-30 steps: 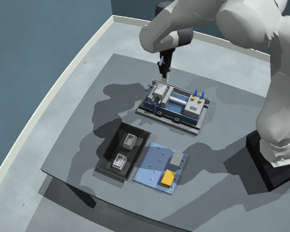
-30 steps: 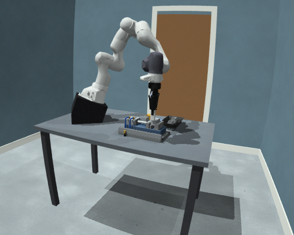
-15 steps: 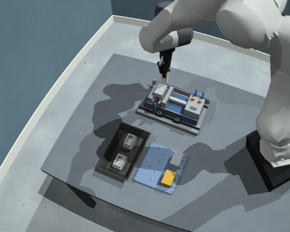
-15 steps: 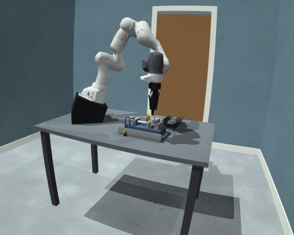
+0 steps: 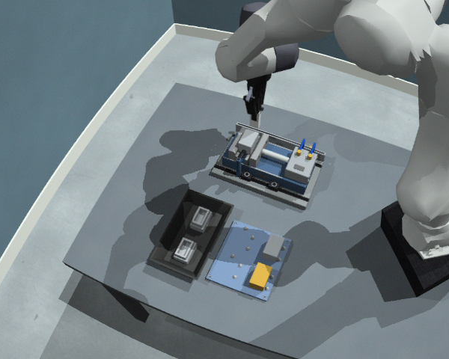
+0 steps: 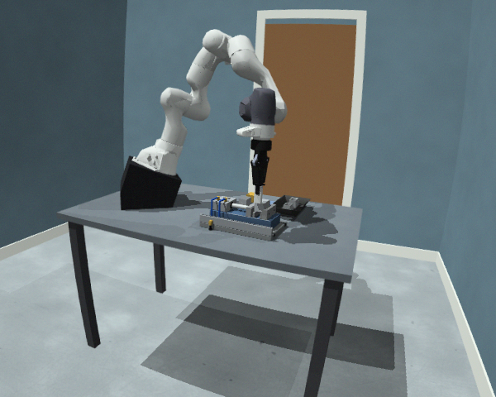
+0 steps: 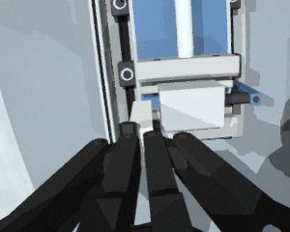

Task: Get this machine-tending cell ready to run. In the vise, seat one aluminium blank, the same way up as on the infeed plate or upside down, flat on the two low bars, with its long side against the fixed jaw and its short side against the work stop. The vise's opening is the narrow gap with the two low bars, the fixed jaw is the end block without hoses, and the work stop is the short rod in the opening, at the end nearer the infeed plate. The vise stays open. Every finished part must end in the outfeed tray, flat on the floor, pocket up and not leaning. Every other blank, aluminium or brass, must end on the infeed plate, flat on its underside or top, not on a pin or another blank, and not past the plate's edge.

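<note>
Now: hand 40 mm short of the fixed jaw, 40 mm to the right of it and 80 mm above it. Also, from my hand: vise (60 mm behind, 60 mm to the left, 110 mm below); vise hose block (150 mm behind, 80 mm to the left, 80 mm below); moving jaw (20 mm behind, 50 mm to the left, 80 mm below).
</note>
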